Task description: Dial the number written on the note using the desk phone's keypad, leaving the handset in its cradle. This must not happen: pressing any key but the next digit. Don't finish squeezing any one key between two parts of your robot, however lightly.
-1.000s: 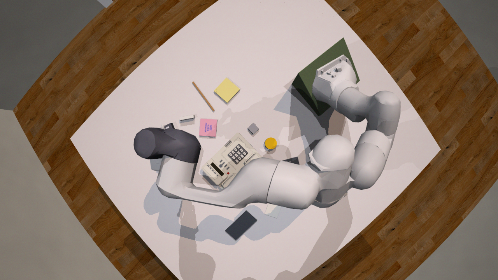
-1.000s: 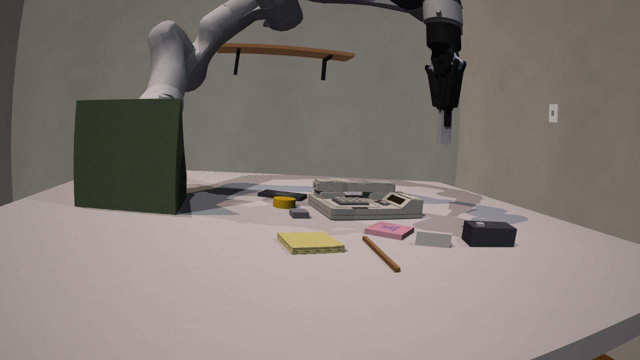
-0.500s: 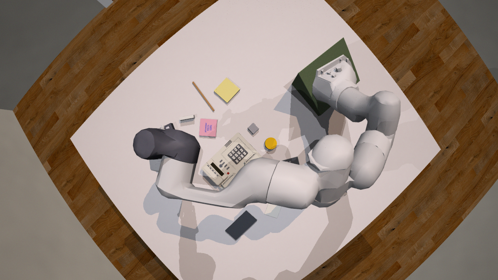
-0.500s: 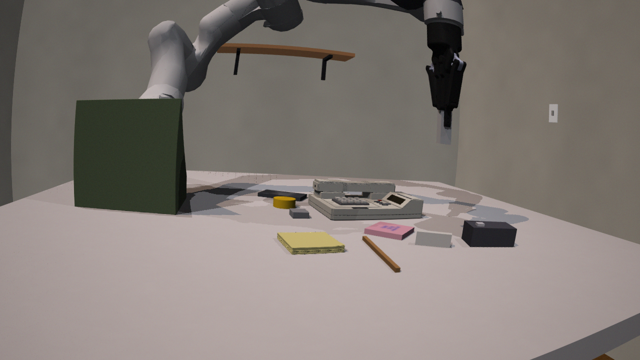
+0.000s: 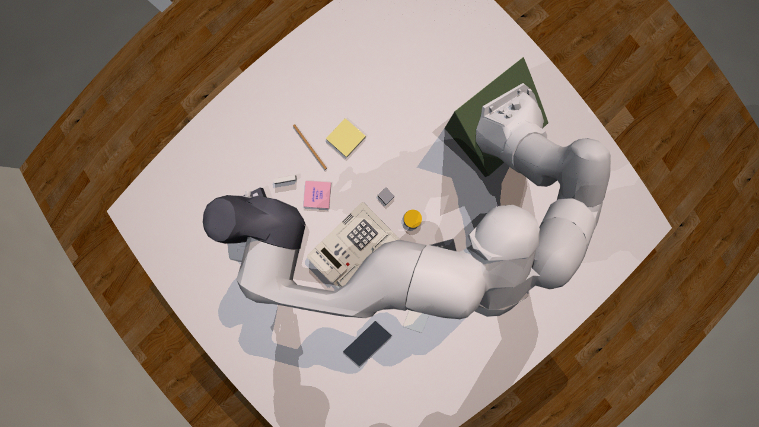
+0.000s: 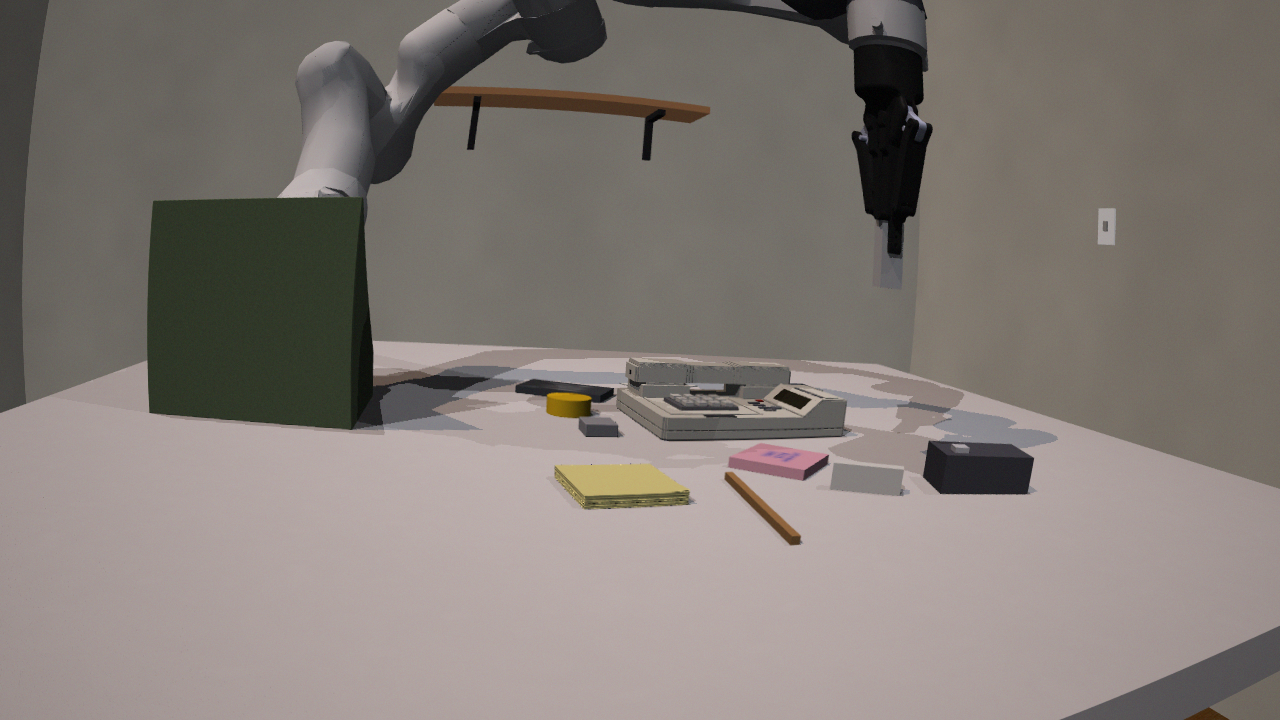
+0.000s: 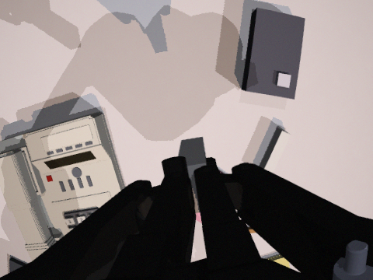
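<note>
My hand is 25 cm to the right of the handset, 16 cm above it and 9 cm past it. Also, from my hand: pink note 20 cm below, 10 cm behind; then black box 19 cm below, 11 cm to the right, 7 cm ahead; then white block 19 cm below, 9 cm to the right, 6 cm behind.
</note>
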